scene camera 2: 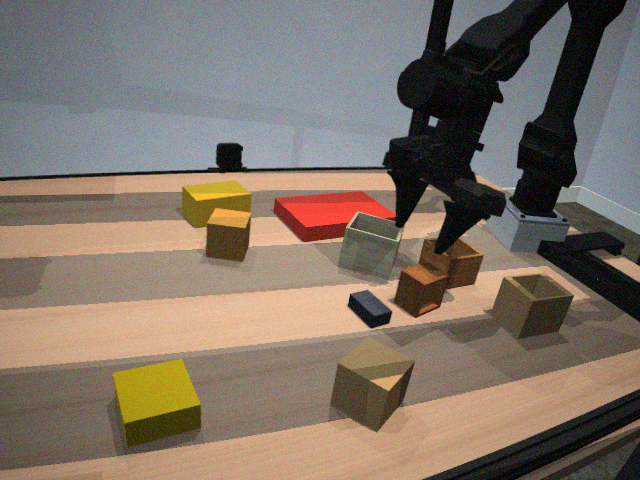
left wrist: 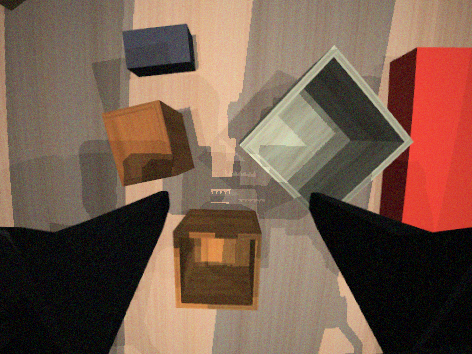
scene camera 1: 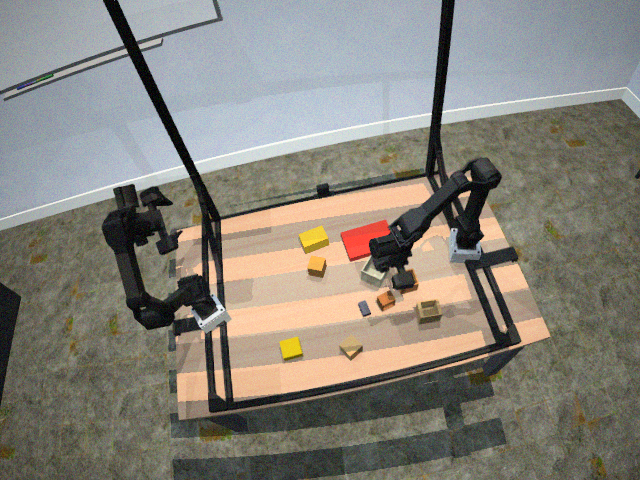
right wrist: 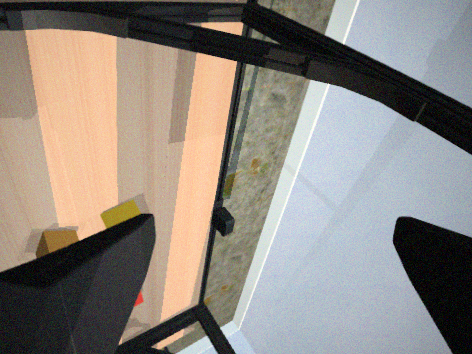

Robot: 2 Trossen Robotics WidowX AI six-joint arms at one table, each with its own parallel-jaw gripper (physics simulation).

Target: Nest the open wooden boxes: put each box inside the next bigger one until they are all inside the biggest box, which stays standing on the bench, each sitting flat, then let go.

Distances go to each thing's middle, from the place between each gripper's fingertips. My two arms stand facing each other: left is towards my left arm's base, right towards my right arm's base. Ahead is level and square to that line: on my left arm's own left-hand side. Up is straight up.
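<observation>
The orange cube (scene camera 2: 228, 232) is far below my right hand, a little ahead of it and far to the left of it. Counting from my right hand, the pale grey-green box (scene camera 2: 370, 245) is 32 cm below, 16 cm ahead and 55 cm to the left; the tan cube (scene camera 2: 371, 381) is 32 cm below, 40 cm ahead and 40 cm to the left; and the red slab (scene camera 2: 313, 217) is 34 cm below, 3 cm ahead and 57 cm to the left.
My left gripper is 3 cm above the olive box (scene camera 2: 528, 305), 14 cm short of it and 9 cm to the right of it. From my left hand, the pale grey-green box is 3 cm below, 5 cm behind and 3 cm to the right, and the red slab is 4 cm below, 18 cm behind and 2 cm to the right. The dark brown box (scene camera 2: 421, 288) is 3 cm below my left hand, 6 cm ahead of it and 3 cm to the right of it.
</observation>
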